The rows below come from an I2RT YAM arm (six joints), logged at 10 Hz.
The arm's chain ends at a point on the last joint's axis. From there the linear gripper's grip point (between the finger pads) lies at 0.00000 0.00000 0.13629 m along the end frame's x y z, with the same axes.
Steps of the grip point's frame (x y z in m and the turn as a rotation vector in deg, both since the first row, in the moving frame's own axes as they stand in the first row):
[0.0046 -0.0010 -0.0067 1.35 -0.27 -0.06]
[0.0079 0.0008 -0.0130 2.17 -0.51 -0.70]
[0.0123 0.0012 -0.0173 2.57 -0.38 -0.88]
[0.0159 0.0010 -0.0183 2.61 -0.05 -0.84]
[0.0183 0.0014 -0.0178 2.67 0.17 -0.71]
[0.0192 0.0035 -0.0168 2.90 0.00 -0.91]
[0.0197 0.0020 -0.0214 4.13 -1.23 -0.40]
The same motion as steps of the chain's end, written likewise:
[0.0052 0.0022 -0.0067 1.35 -0.27 -0.06]
[0.0091 0.0060 -0.0129 2.17 -0.51 -0.70]
[0.0133 0.0073 -0.0172 2.57 -0.38 -0.88]
[0.0161 0.0072 -0.0182 2.61 -0.05 -0.84]
[0.0179 0.0078 -0.0177 2.67 0.17 -0.71]
[0.0193 0.0104 -0.0166 2.90 0.00 -0.91]
[0.0227 0.0118 -0.0210 4.13 -1.23 -0.40]

